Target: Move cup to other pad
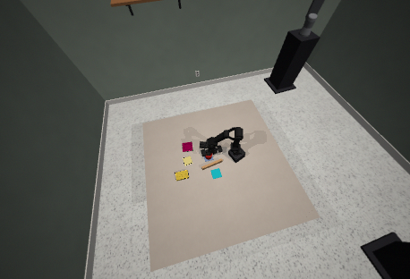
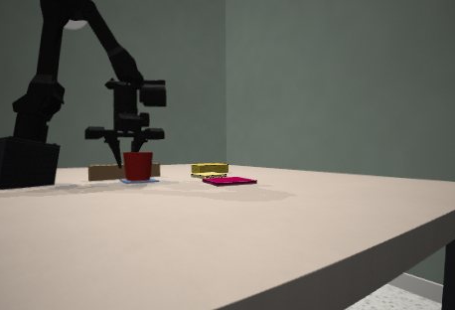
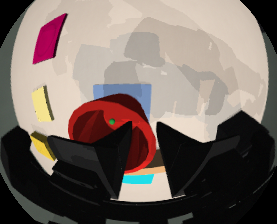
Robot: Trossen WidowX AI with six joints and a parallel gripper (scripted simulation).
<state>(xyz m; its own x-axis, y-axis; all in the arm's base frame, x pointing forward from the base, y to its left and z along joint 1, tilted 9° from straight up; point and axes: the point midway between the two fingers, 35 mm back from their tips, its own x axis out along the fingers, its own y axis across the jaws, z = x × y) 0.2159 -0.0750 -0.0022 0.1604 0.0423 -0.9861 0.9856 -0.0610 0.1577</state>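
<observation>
Now: hand 5 cm above the red cup and 3 cm short of it. Round my hand: wooden bar 9 cm to the left, 6 cm below, 2 cm ahead; then green marble 5 cm below, 4 cm ahead.
</observation>
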